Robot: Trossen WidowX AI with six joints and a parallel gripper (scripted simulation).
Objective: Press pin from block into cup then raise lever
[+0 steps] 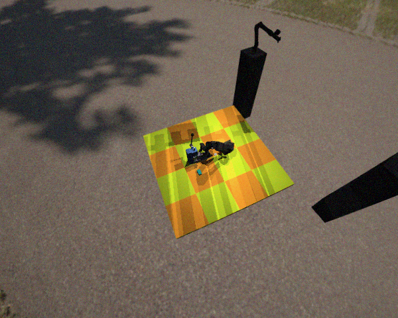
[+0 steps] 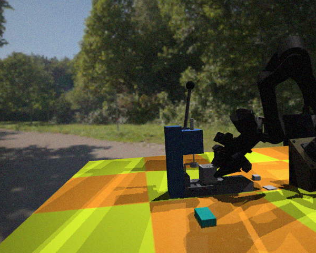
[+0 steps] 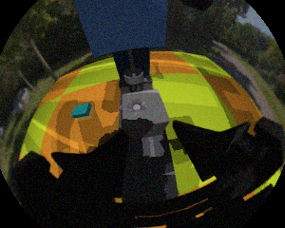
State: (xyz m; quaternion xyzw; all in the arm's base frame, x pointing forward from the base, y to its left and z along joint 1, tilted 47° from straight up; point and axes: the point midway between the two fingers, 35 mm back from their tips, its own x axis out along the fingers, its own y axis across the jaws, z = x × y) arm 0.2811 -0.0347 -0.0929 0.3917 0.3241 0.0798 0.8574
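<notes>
My gripper tip is 220 mm below the lever, 60 mm to the left of it and 50 mm short of it. The rest, counted from my gripper tip: thin punch: 100 mm above, 60 mm ahead, 10 mm to the left; small grey cube: 190 mm behind, 40 mm below, 20 mm to the right; flat grey plate: 170 mm behind, 60 mm to the left, 50 mm below.
</notes>
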